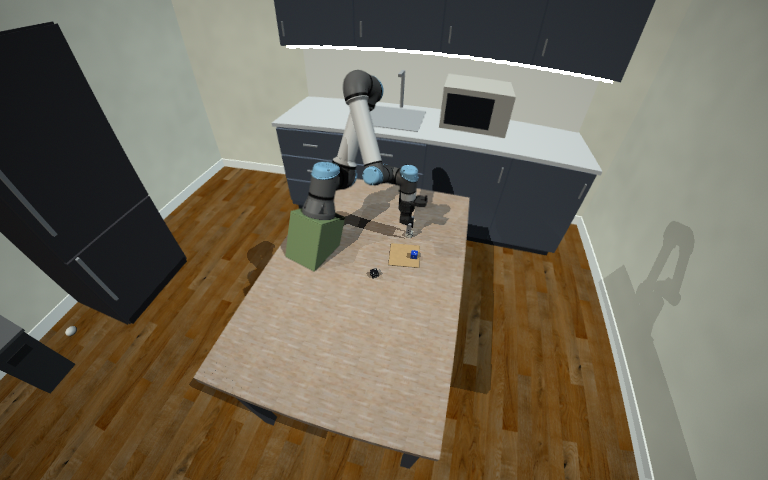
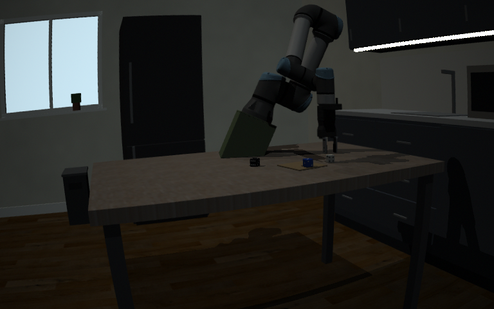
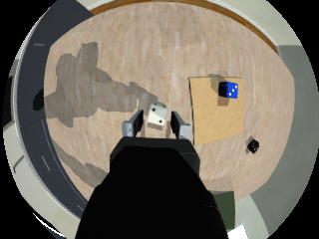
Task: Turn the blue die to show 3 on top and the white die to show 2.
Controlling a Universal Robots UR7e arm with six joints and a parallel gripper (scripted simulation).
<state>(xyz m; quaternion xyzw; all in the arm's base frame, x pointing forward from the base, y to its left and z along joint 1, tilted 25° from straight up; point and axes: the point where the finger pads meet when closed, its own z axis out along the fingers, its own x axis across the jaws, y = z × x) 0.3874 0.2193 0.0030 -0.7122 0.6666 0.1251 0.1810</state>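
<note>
Now: hand 40 mm above the white die. From my hand the other things lie so: black die 300 mm to the right, 60 mm behind, 40 mm below; blue die 130 mm to the right, 70 mm ahead, 40 mm below; tan mat 140 mm to the right, 50 mm below, 20 mm ahead.
</note>
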